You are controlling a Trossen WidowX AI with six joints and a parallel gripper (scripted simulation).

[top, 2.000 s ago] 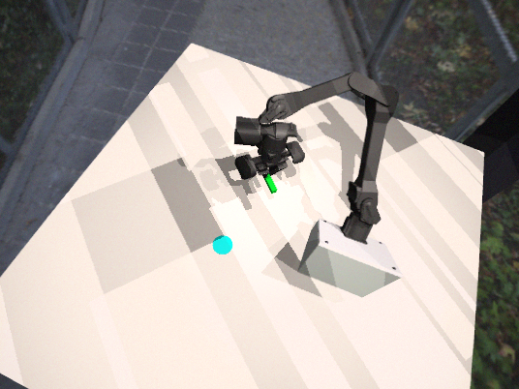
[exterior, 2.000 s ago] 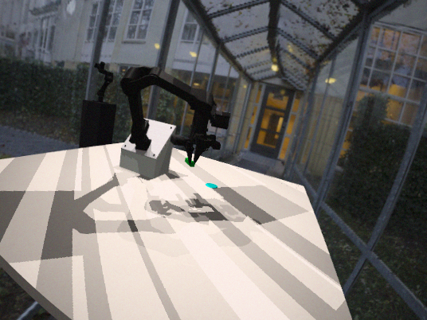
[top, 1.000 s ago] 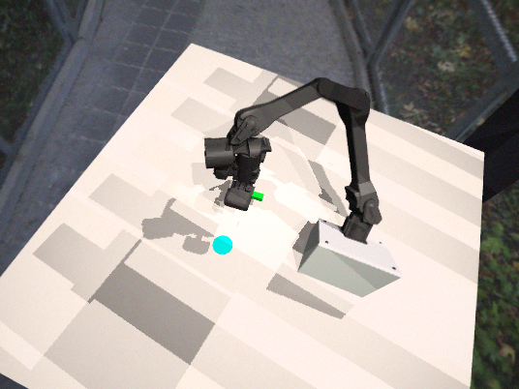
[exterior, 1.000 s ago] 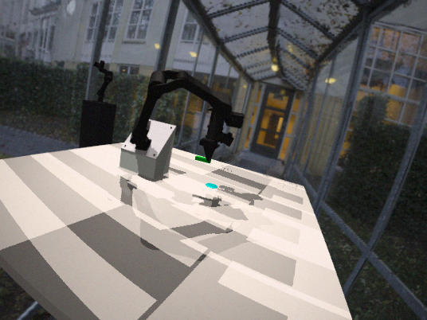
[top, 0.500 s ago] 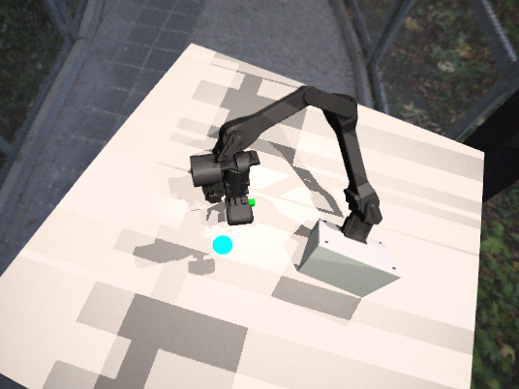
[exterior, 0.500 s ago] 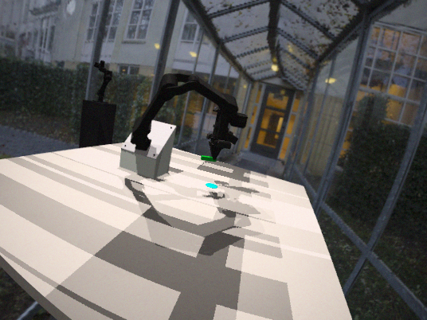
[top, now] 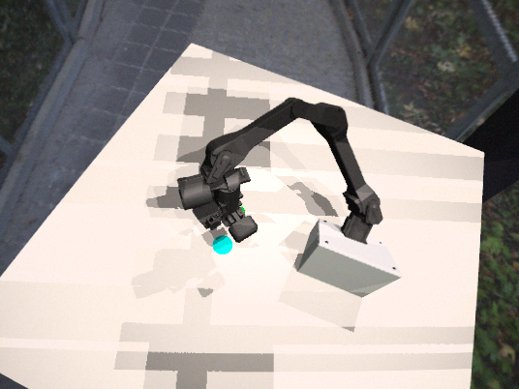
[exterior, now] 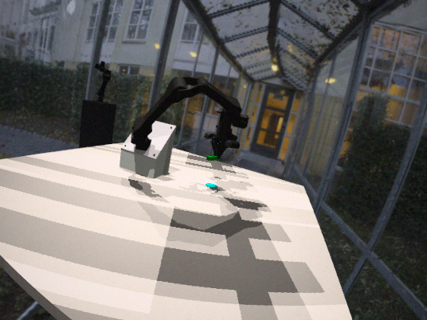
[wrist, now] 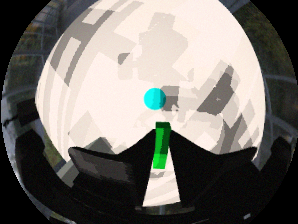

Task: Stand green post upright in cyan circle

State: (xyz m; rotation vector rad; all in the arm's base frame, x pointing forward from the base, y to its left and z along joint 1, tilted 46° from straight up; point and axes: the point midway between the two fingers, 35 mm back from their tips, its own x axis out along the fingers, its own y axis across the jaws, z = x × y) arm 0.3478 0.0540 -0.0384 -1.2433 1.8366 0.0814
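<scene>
My gripper tip is 14 cm above the cyan circle and 2 cm to the right of it. From my gripper tip the other things lie so: green post: 2 cm to the right, 1 cm behind.
</scene>
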